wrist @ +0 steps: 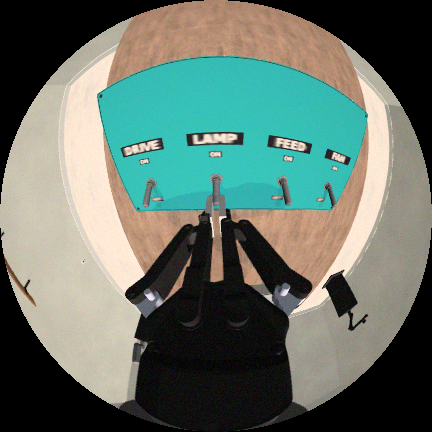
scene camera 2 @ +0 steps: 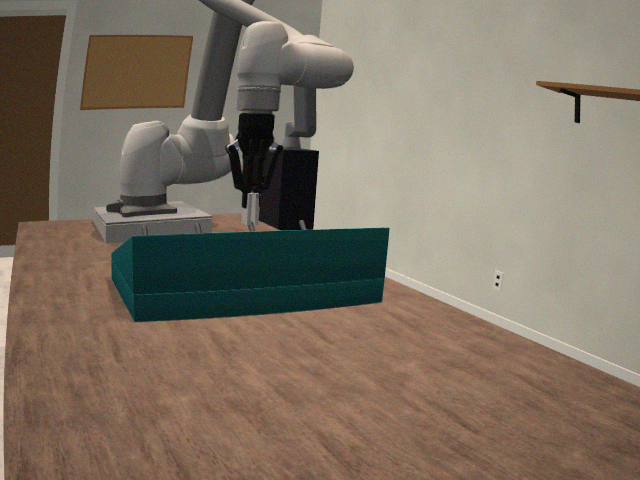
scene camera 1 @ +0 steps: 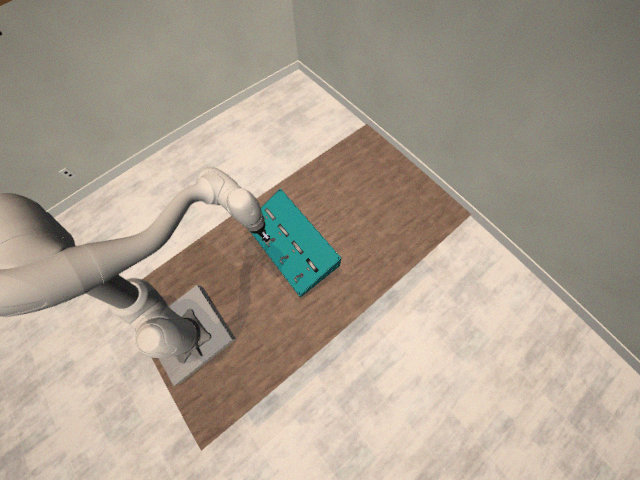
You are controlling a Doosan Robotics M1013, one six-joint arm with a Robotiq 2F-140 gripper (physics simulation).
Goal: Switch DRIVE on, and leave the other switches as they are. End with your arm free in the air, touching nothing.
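Places are measured from the arm's base along level axes (x ahead, y down, z left), in metres.
Pixels of known places: gripper, fingertip midpoint: (wrist: 216,203) (scene camera 2: 249,224) (scene camera 1: 267,241); arm's base at its link origin: (scene camera 2: 142,211) (scene camera 1: 186,335).
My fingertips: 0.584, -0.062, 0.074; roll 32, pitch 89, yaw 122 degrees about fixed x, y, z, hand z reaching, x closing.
Note:
Ahead of a thing's pixels: the offset from my fingertips to its middle, as dx, dy, dz. Level surfaces: height alone.
The teal switch box {+0.093, +0.061, -0.067} (scene camera 1: 305,222) (scene camera 2: 258,263) (wrist: 225,100) carries four levers. The DRIVE lever {+0.025, +0.013, +0.119} (wrist: 148,192) (scene camera 2: 302,224) is at the left end in the wrist view and points down, away from its ON mark; the arm hides it in scene camera 1. The LAMP lever {+0.016, +0.013, -0.001} (wrist: 216,186) (scene camera 2: 251,226), the FEED lever {+0.006, +0.013, -0.120} (wrist: 285,192) and the FAN lever {-0.003, +0.013, -0.240} (wrist: 330,195) also point away from ON. My gripper (wrist: 216,203) (scene camera 2: 250,209) (scene camera 1: 266,238) is nearly closed at LAMP, with the lever's end between the fingertips; their exact contact is hard to see.
The box stands on the brown wooden table {dy +0.119} (scene camera 1: 382,175) (scene camera 2: 310,387). The arm's grey base plate (scene camera 1: 222,330) (scene camera 2: 155,227) is behind it in scene camera 2. A black pedestal (scene camera 2: 299,191) stands behind the gripper there. A wall shelf (scene camera 2: 594,89) is at the right.

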